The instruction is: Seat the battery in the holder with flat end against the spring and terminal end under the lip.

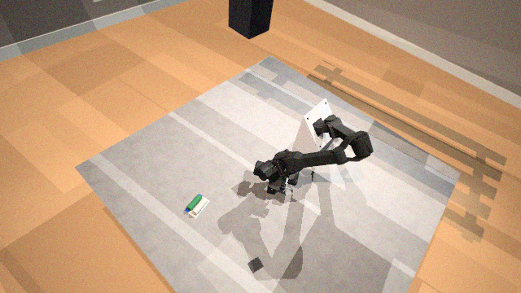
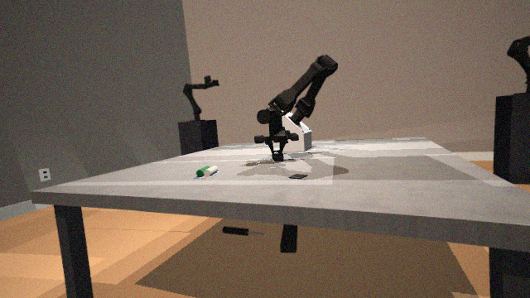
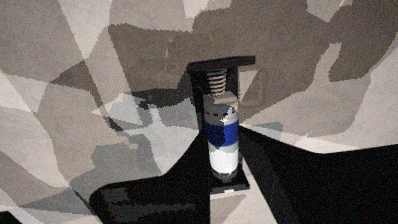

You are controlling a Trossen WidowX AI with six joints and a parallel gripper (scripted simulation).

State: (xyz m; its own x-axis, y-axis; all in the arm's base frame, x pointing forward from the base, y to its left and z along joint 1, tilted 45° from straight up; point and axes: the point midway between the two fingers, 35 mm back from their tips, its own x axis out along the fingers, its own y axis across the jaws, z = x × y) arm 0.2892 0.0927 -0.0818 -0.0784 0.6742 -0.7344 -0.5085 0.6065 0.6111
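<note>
The battery lies 1 cm above my gripper tip.
</note>
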